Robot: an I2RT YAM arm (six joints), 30 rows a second.
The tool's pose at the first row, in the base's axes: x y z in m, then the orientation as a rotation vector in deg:
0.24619, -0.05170, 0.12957, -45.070, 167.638, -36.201
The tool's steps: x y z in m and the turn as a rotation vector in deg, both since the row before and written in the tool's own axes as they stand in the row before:
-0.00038, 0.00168, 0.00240, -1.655, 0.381, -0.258
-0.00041, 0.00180, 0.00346, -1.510, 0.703, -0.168
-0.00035, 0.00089, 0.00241, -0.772, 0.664, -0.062
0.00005, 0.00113, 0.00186, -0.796, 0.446, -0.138
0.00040, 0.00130, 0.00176, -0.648, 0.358, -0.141
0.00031, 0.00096, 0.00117, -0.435, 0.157, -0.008
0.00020, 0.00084, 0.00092, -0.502, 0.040, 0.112
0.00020, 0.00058, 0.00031, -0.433, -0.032, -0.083
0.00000, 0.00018, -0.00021, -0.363, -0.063, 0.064
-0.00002, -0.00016, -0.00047, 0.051, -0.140, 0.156
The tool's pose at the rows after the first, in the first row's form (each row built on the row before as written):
0.24608, -0.05109, 0.12668, -45.589, 168.820, -34.090
0.24602, -0.05068, 0.12278, -45.933, 170.214, -32.338
0.24615, -0.05061, 0.12019, 46.015, -171.043, 31.574
0.24572, -0.05034, 0.11807, 45.930, -170.584, 30.454
0.24487, -0.05005, 0.11604, 45.903, -170.194, 29.544
0.24420, -0.04979, 0.11467, 45.800, -170.053, 28.919
0.24367, -0.04949, 0.11357, 45.576, -170.083, 28.169
0.24323, -0.04921, 0.11313, 45.674, -170.069, 27.497
0.24313, -0.04900, 0.11328, 45.579, -170.161, 26.931
0.24320, -0.04898, 0.11377, 45.424, -170.373, 26.980

